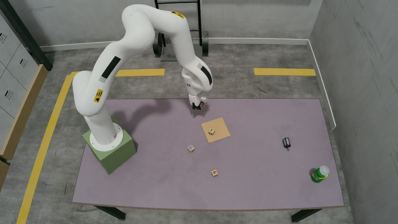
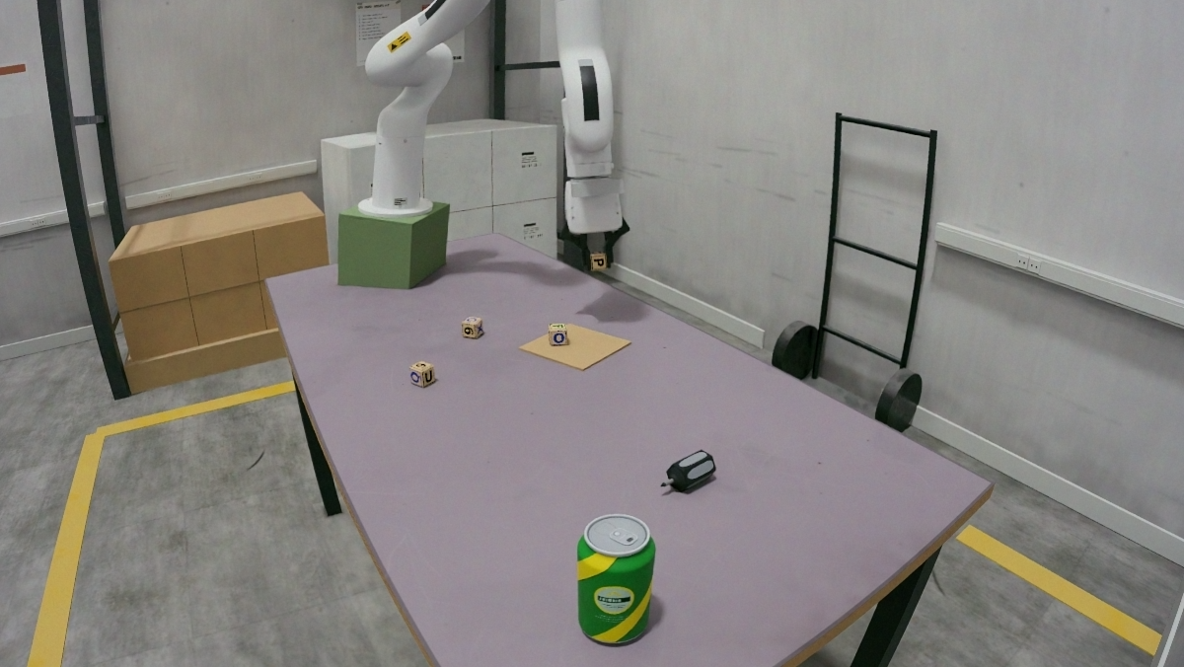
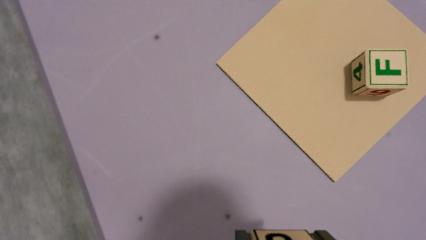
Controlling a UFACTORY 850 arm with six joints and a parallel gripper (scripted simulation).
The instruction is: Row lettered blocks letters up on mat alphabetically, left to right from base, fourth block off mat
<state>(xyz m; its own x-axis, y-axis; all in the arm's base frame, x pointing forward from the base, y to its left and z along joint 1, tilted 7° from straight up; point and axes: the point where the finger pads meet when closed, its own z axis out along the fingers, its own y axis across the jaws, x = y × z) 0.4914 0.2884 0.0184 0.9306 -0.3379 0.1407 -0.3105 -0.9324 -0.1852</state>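
Now: hand 120 mm above the tan mat, 100 mm to the left of it and 100 mm short of it. From my hand the other things lie so: small black tool: 540 mm ahead, 170 mm to the right, 100 mm below; then green can: 710 mm ahead, 360 mm to the right, 60 mm below.
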